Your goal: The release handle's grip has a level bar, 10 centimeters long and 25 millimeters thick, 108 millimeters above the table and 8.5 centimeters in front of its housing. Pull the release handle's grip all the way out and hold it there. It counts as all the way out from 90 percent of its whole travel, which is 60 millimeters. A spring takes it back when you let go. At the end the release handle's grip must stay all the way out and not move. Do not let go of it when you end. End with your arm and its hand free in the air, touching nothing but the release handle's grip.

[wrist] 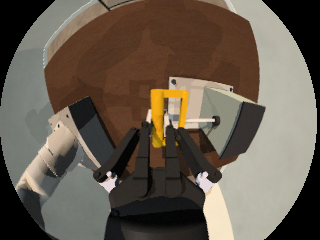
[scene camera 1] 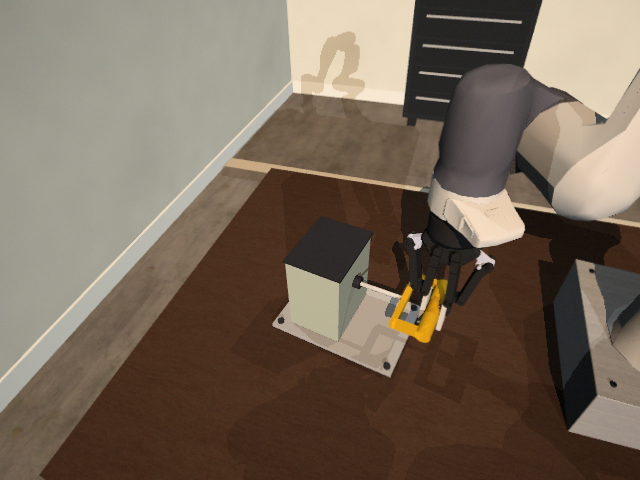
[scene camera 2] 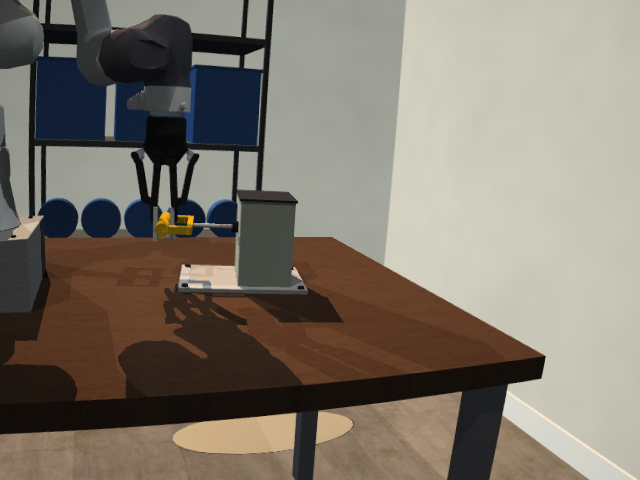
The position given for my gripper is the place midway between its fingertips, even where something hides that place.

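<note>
I can see my gripper (scene camera 1: 430,320), (wrist: 157,114), (scene camera 2: 163,239). There's a pale housing (wrist: 237,120), and there's a baseplate (wrist: 195,87) too.
</note>
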